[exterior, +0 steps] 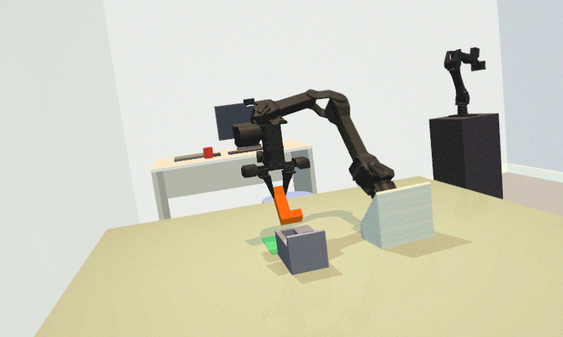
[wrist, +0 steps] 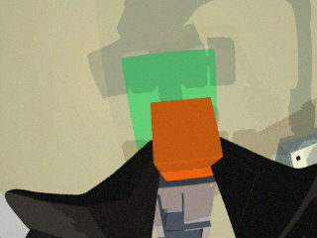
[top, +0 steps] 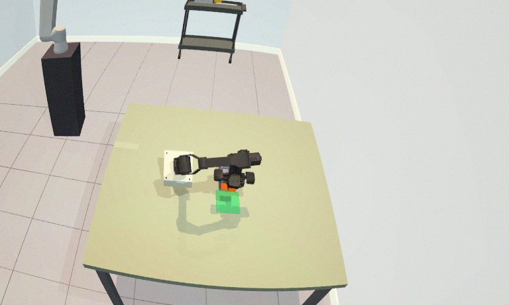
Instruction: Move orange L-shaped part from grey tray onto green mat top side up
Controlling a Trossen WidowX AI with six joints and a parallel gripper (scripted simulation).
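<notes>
Right now the green mat is 20 mm to the left of my gripper tip and 140 mm below it. Also, from my gripper tip: orange L-shaped part 10 mm behind, 30 mm to the left, 30 mm below.
</notes>
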